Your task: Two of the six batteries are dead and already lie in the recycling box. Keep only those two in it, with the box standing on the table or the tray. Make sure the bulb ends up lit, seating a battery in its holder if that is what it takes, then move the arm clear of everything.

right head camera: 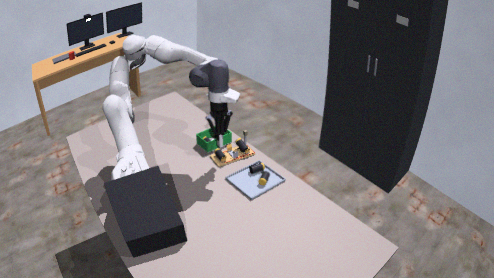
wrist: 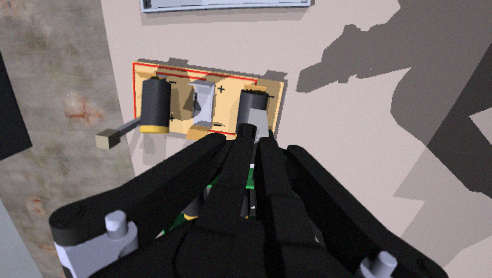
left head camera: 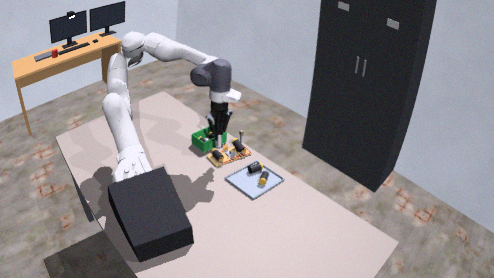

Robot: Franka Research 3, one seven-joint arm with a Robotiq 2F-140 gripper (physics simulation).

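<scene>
My gripper (left head camera: 218, 143) (right head camera: 220, 142) (wrist: 255, 122) is shut and empty, pointing down, its tips over or at the battery at the box-side end of the holder board (left head camera: 223, 161) (right head camera: 227, 161) (wrist: 230, 107). That battery (left head camera: 217, 154) (right head camera: 220, 154) (wrist: 251, 103) is partly covered by the tips. Another battery (left head camera: 238, 145) (right head camera: 242, 145) (wrist: 156, 104) lies in the other end, yellow end by a plus mark. A thin post with a tan block (left head camera: 241, 133) (right head camera: 245, 133) (wrist: 107, 139) stands beside it; I cannot tell whether a bulb is lit. The green box (left head camera: 202, 145) (right head camera: 206, 144) holds dark batteries, partly hidden behind the gripper.
A light blue tray (left head camera: 241, 181) (right head camera: 241, 181) (wrist: 225, 8) holds two batteries, one (left head camera: 254, 168) (right head camera: 256, 168) near the other (left head camera: 264, 178) (right head camera: 264, 178). A black block (left head camera: 150, 210) (right head camera: 145, 207) is at the arm's base. A dark cabinet (left head camera: 360, 110) (right head camera: 375, 110) stands beyond the table.
</scene>
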